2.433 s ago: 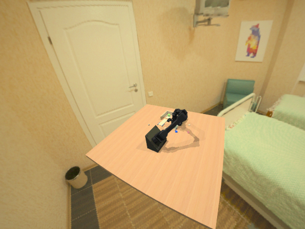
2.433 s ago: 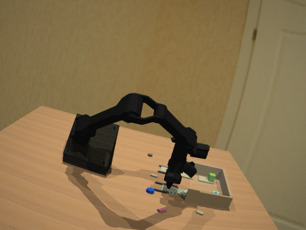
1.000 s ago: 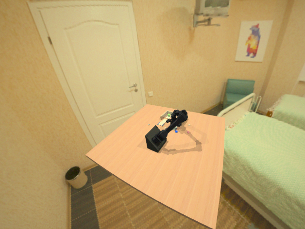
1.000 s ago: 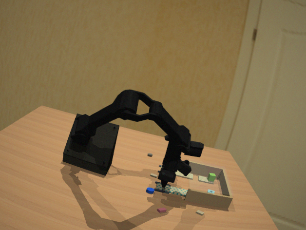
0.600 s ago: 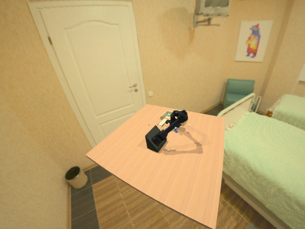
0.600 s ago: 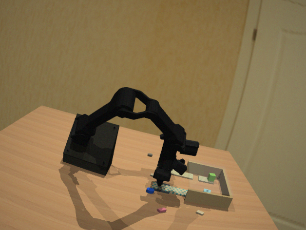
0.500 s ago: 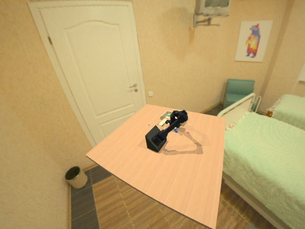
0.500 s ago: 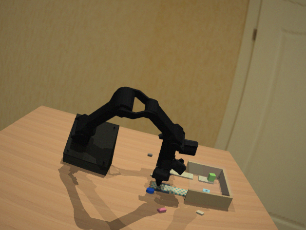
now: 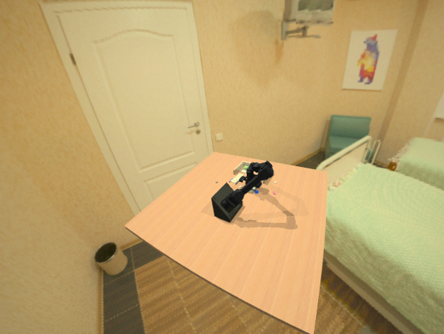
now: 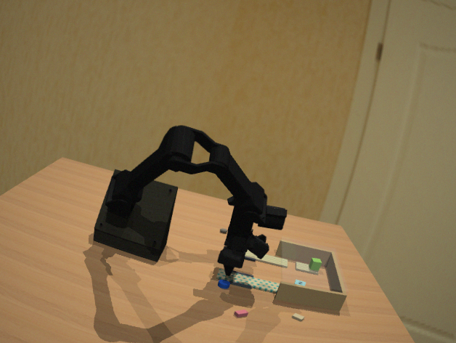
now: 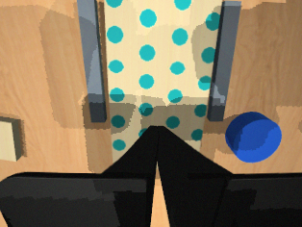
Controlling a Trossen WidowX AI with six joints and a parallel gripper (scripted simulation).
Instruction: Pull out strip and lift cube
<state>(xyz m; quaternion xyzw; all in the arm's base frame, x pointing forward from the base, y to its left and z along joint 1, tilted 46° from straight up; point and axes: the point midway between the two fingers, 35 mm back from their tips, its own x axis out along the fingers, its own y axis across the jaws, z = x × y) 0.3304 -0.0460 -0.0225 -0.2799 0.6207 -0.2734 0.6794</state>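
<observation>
The light blue labelled cube is 20 cm ahead of my gripper tip, 2 cm above it and 1 cm to the right of it. Round my gripper tip: pink block 19 cm to the right, 5 cm ahead; then blue disc 6 cm to the right.
</observation>
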